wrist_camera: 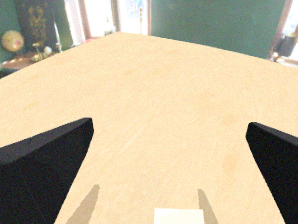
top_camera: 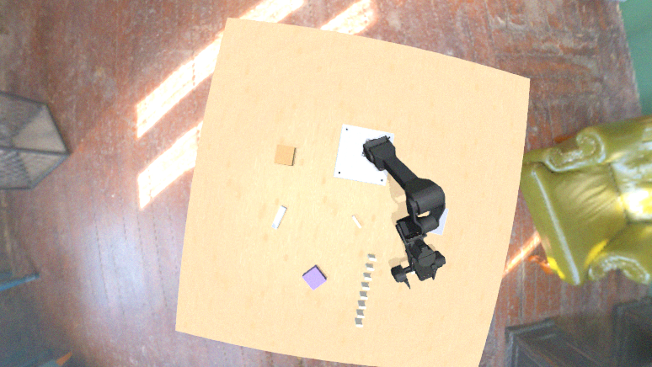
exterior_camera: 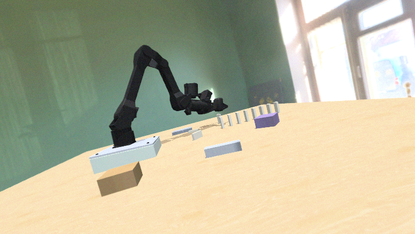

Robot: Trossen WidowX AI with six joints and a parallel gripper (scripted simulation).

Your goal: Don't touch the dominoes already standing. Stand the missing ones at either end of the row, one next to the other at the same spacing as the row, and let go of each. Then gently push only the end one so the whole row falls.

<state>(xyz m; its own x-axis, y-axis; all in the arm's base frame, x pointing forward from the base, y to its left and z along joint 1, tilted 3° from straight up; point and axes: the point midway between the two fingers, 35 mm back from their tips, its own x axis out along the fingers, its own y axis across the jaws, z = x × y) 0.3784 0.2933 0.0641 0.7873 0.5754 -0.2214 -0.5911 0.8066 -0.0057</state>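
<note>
Right now the flat grey plate is 240 mm behind my gripper tip, 70 mm below it and 10 mm to the left of it. From my gripper tip the other things lie so: tan block: 610 mm to the right, 300 mm behind, 60 mm below; grey bar: 560 mm to the right, 70 mm below, 70 mm behind; purple block: 370 mm to the right, 100 mm ahead, 60 mm below.
</note>
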